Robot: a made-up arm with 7 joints. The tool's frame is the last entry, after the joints.
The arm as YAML. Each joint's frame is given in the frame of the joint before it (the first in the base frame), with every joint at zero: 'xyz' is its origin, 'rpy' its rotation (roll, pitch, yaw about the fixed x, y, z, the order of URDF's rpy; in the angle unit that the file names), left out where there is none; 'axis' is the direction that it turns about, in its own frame. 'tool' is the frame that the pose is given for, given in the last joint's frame.
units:
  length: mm
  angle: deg
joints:
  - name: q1
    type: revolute
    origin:
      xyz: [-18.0, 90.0, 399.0]
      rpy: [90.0, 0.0, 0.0]
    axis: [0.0, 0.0, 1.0]
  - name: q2
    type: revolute
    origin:
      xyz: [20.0, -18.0, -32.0]
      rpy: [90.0, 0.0, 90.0]
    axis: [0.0, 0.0, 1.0]
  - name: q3
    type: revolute
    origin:
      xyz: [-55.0, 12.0, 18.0]
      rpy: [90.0, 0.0, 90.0]
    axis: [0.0, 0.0, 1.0]
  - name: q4
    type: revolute
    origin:
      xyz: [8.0, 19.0, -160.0]
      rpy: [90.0, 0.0, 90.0]
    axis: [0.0, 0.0, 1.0]
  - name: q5
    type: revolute
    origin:
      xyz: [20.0, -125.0, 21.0]
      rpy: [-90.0, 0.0, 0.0]
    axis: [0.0, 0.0, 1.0]
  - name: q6
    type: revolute
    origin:
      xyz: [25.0, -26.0, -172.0]
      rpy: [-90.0, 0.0, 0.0]
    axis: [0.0, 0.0, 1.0]
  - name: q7
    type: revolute
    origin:
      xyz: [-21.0, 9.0, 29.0]
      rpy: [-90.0, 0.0, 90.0]
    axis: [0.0, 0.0, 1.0]
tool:
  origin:
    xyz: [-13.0, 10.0, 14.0]
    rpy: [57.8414, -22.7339, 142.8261]
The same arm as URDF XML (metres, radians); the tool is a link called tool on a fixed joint. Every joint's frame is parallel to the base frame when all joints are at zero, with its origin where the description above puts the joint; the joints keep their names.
<robot name="arm">
<joint name="q1" type="continuous"><parent link="base"/><child link="link1"/><origin xyz="-0.018 0.09 0.399" rpy="0 0 0"/><axis xyz="0 -1 0"/></joint>
<joint name="q2" type="continuous"><parent link="link1"/><child link="link2"/><origin xyz="0.02 0.032 -0.018" rpy="0 0 0"/><axis xyz="1 0 0"/></joint>
<joint name="q3" type="continuous"><parent link="link2"/><child link="link3"/><origin xyz="0.018 -0.012 -0.055" rpy="0 0 0"/><axis xyz="0 0 1"/></joint>
<joint name="q4" type="continuous"><parent link="link3"/><child link="link4"/><origin xyz="0.019 -0.008 -0.16" rpy="0 0 0"/><axis xyz="0 -1 0"/></joint>
<joint name="q5" type="continuous"><parent link="link4"/><child link="link5"/><origin xyz="0.02 -0.021 -0.125" rpy="0 0 0"/><axis xyz="0 0 1"/></joint>
<joint name="q6" type="continuous"><parent link="link5"/><child link="link6"/><origin xyz="0.025 -0.026 -0.172" rpy="0 0 0"/><axis xyz="0 1 0"/></joint>
<joint name="q7" type="continuous"><parent link="link6"/><child link="link7"/><origin xyz="-0.021 0.029 -0.009" rpy="0 0 0"/><axis xyz="-1 0 0"/></joint>
<joint name="tool_fixed" type="fixed"><parent link="link7"/><child link="tool"/><origin xyz="-0.014 -0.01 0.013" rpy="3.0516 -0.8255 -2.1771"/></joint>
<link name="base"/>
<link name="link1"/>
<link name="link2"/>
<link name="link3"/>
<link name="link4"/>
<link name="link5"/>
<link name="link6"/>
<link name="link7"/>
<link name="tool"/>
</robot>

